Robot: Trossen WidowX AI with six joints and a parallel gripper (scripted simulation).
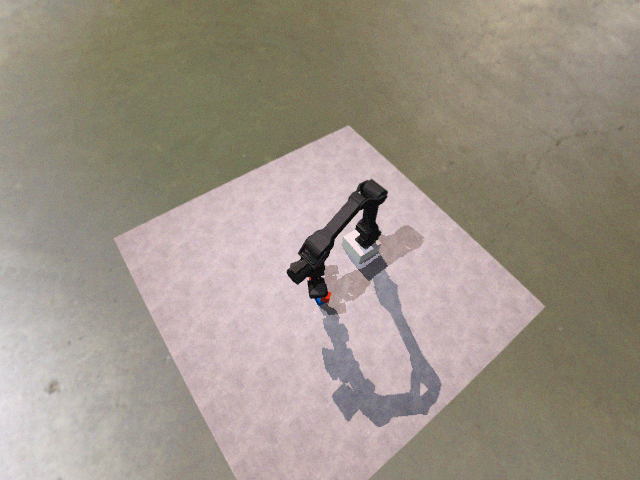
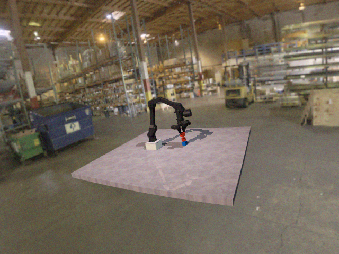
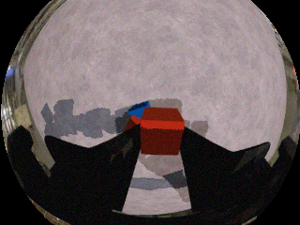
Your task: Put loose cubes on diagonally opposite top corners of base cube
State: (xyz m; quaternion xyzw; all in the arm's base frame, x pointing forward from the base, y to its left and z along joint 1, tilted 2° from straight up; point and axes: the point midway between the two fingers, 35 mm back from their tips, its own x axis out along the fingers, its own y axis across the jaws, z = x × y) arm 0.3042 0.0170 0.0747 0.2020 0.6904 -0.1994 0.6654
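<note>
Right now the blue cube is 10 cm below my gripper tip and 4 cm to the left of it.
</note>
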